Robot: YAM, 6 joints.
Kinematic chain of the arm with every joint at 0, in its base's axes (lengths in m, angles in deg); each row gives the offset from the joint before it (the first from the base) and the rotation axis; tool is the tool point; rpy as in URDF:
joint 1: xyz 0 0 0.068 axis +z
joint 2: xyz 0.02 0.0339 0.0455 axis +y
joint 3: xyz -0.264 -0.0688 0 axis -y
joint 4: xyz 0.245 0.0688 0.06 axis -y
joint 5: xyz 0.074 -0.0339 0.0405 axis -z
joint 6: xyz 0.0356 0 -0.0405 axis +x
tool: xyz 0 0 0 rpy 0 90 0
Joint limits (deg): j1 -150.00..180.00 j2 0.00..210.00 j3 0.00..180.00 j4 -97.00..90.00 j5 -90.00..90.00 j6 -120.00..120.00
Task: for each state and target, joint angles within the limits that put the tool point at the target. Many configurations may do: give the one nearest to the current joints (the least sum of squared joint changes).
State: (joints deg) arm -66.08 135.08 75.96 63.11 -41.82 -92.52
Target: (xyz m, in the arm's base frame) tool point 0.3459 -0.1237 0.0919
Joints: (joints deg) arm -23.87 121.46 44.48 64.18 -48.96 -92.52
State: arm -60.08 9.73 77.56 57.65 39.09 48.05
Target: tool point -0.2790 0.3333 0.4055
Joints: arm -52.84 3.57 102.51 56.41 36.27 48.05
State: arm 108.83 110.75 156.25 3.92 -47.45 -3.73
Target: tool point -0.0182 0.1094 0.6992
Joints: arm 84.83 84.02 146.85 -8.73 -51.80 -3.73
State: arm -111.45 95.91 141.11 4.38 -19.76 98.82
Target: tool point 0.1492 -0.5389 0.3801
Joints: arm -75.72 135.89 137.78 6.00 -19.11 98.82
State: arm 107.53 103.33 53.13 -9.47 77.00 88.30
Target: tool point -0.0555 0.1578 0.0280
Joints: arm 121.20 114.48 23.98 -15.82 74.33 88.30
